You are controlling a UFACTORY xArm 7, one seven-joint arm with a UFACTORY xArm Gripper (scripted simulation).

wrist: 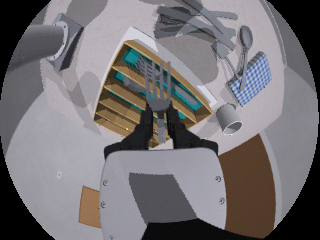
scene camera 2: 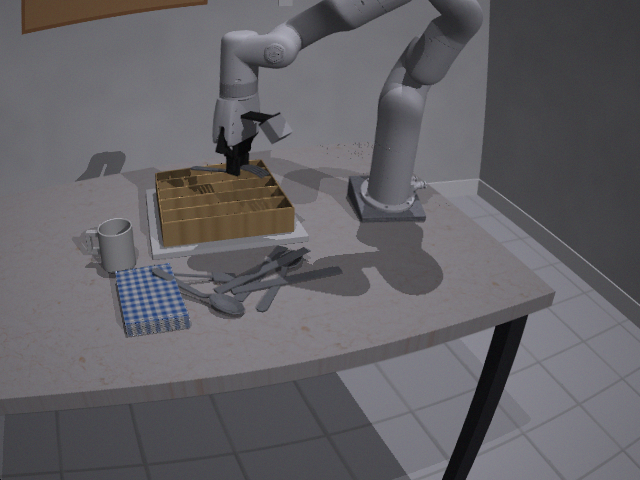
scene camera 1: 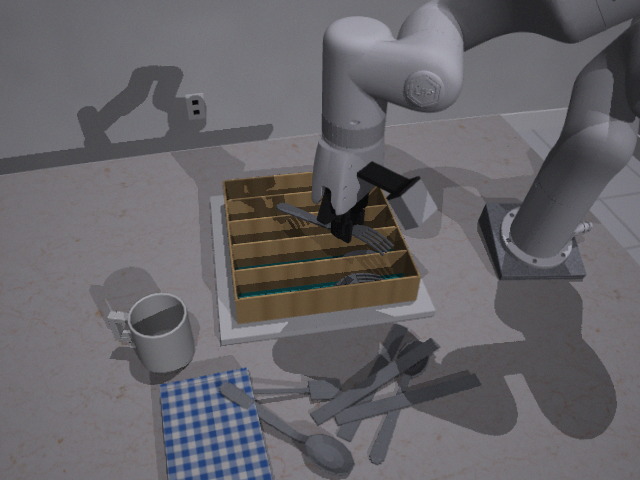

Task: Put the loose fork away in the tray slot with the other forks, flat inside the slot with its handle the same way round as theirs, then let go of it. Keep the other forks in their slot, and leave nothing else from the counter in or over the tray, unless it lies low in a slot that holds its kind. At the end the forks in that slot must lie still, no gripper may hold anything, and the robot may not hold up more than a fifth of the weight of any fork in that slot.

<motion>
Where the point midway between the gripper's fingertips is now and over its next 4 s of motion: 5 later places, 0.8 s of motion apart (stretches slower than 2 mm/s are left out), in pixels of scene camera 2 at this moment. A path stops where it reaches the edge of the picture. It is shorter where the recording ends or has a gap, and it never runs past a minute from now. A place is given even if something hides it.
My gripper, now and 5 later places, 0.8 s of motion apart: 237,171; 237,171; 237,182; 238,209; 236,218; 238,221
</motion>
